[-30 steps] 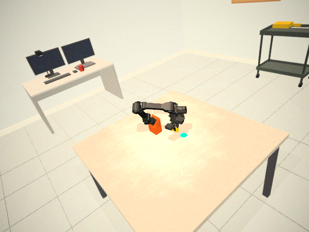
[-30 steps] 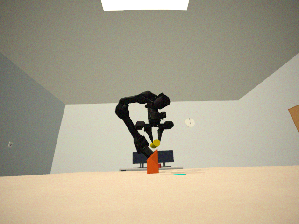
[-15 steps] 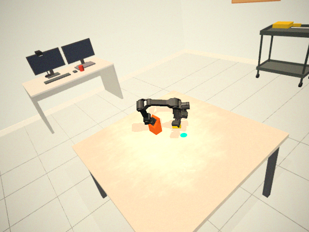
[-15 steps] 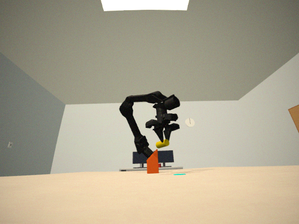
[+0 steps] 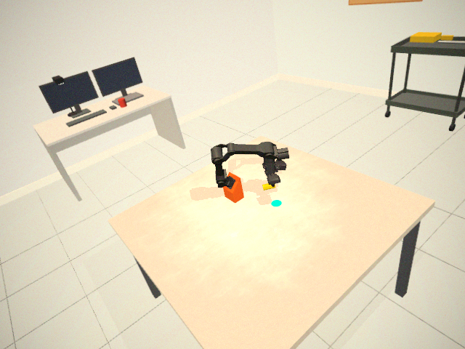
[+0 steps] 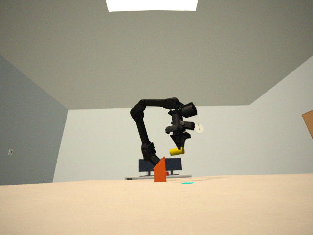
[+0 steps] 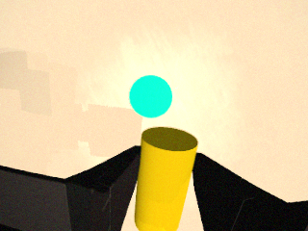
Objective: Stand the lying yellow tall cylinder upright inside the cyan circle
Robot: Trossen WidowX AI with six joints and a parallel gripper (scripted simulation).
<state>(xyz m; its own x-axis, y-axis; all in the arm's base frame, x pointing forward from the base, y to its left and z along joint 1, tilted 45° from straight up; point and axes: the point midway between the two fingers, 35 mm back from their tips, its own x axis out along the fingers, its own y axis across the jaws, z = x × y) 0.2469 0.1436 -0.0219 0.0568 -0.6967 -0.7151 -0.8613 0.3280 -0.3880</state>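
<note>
Right now the cyan circle is 1 cm behind my gripper tip, 2 cm to the left of it and 15 cm below it. From my gripper tip the other things lie so: yellow cylinder: 1 cm behind, 2 cm to the right.
</note>
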